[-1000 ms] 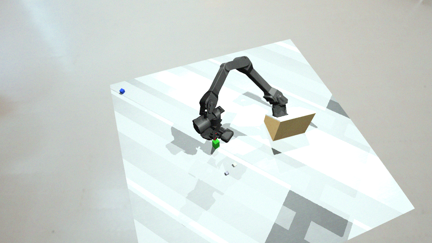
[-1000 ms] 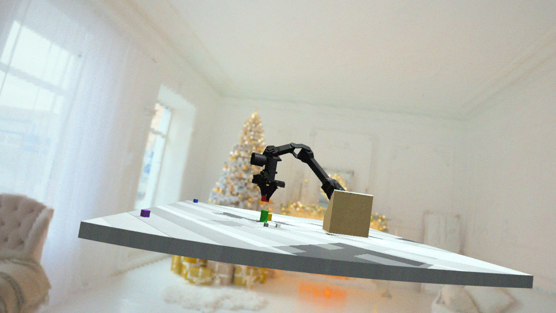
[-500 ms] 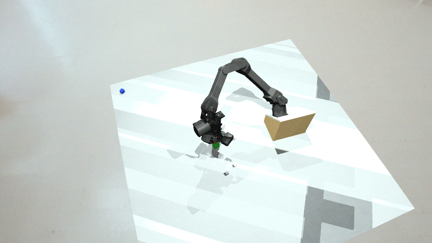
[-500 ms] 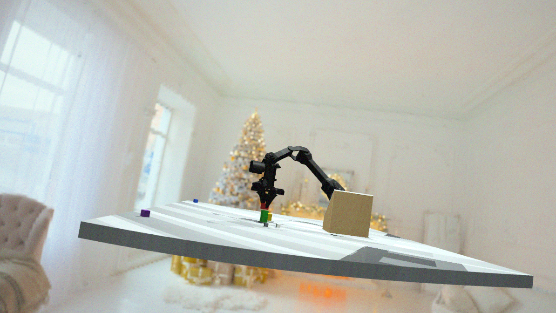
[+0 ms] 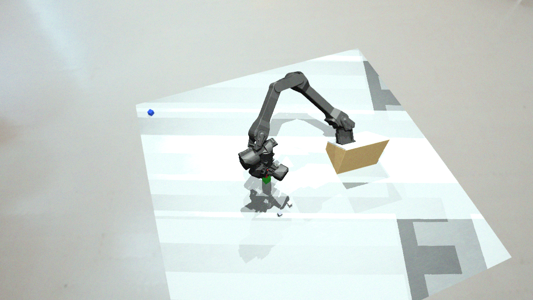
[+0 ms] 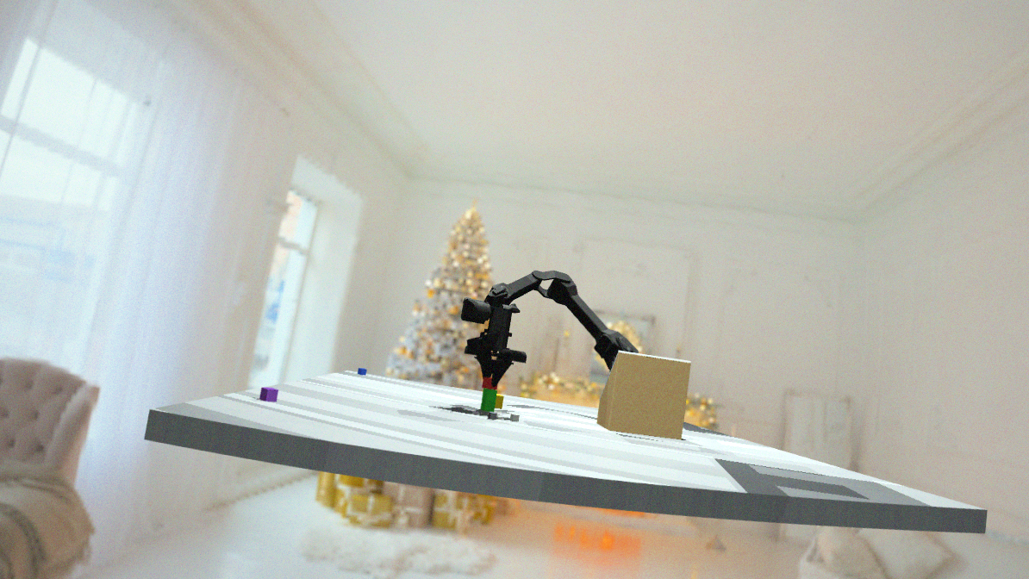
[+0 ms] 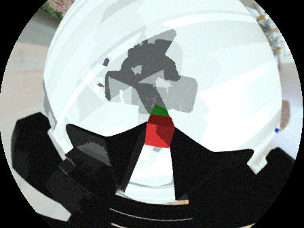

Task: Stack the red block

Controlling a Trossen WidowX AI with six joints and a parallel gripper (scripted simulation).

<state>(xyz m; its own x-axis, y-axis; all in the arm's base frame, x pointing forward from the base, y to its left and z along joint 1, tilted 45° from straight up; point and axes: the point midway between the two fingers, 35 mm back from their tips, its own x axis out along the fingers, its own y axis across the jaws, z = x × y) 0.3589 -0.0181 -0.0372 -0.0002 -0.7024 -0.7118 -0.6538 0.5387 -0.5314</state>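
The red block lies 10 mm above my gripper tip. Round my gripper tip: blue block 520 mm to the right, 450 mm ahead, 50 mm below; then yellow block 120 mm to the right, 50 mm below, 20 mm behind; then purple block 430 mm to the left, 390 mm ahead, 50 mm below.
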